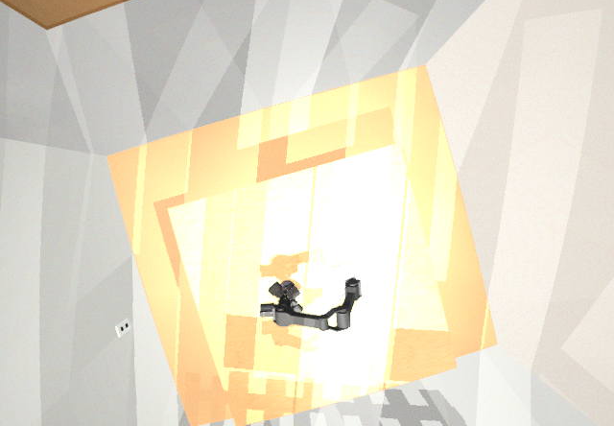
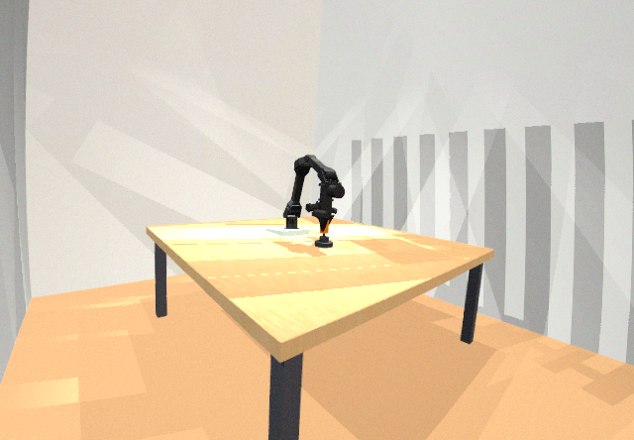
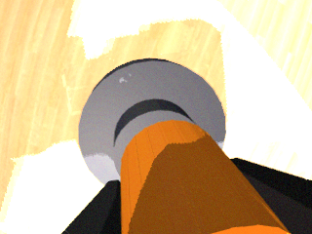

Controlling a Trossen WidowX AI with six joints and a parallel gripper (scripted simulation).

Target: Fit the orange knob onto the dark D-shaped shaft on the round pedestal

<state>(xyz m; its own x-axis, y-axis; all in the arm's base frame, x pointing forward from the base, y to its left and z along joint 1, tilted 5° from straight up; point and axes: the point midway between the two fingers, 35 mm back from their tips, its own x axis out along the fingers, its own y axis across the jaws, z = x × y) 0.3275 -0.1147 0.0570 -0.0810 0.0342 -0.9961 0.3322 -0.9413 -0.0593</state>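
Right now the orange knob is 2 cm above my gripper tip. Round my gripper tip: pedestal 4 cm below.
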